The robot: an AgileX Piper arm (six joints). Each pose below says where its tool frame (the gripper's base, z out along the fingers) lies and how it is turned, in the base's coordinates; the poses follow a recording.
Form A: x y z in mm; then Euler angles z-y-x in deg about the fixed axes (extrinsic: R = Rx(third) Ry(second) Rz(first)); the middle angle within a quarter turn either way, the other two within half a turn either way.
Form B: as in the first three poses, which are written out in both.
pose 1, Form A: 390.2, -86.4, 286.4, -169.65, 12.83, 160.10
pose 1, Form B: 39.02, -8.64, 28.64, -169.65, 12.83, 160.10
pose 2, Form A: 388.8, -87.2, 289.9, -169.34, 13.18, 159.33
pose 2, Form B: 38.88, -8.72, 28.99, -169.34, 13.18, 159.33
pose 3, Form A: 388.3, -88.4, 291.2, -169.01, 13.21, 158.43
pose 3, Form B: 38.83, -8.84, 29.12, -169.01, 13.21, 158.43
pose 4, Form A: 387.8, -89.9, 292.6, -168.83, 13.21, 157.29
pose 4, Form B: 38.78, -8.99, 29.26, -168.83, 13.21, 157.29
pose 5, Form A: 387.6, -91.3, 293.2, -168.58, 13.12, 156.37
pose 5, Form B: 38.76, -9.13, 29.32, -168.58, 13.12, 156.37
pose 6, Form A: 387.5, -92.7, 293.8, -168.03, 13.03, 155.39
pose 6, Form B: 38.75, -9.27, 29.38, -168.03, 13.03, 155.39
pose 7, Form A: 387.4, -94.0, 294.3, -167.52, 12.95, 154.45
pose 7, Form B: 38.74, -9.40, 29.43, -167.52, 12.95, 154.45
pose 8, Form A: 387.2, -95.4, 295.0, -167.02, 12.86, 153.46
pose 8, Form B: 38.72, -9.54, 29.50, -167.02, 12.86, 153.46
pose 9, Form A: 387.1, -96.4, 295.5, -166.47, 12.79, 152.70
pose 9, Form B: 38.71, -9.64, 29.55, -166.47, 12.79, 152.70
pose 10, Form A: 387.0, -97.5, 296.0, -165.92, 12.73, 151.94
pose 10, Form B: 38.70, -9.75, 29.60, -165.92, 12.73, 151.94
